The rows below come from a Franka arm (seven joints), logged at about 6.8 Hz.
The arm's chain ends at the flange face. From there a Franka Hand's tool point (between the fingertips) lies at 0.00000 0.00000 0.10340 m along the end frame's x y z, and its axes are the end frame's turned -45 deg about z.
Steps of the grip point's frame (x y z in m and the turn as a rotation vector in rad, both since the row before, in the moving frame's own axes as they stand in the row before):
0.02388 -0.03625 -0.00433 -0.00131 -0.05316 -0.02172
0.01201 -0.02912 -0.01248 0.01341 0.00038 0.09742
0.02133 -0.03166 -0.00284 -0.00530 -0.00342 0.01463
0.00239 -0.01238 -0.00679 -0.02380 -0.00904 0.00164
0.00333 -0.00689 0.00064 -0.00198 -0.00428 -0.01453
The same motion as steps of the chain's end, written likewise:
-0.00500 -0.04654 -0.00418 -0.03852 -0.03666 -0.02172
-0.01120 -0.02803 -0.01247 0.00975 -0.00921 0.09742
-0.00744 -0.03811 -0.00284 -0.00617 0.00133 0.01463
-0.00814 -0.01285 -0.00676 -0.02322 0.01044 0.00164
-0.00235 -0.00769 0.00064 -0.00443 -0.00163 -0.01453

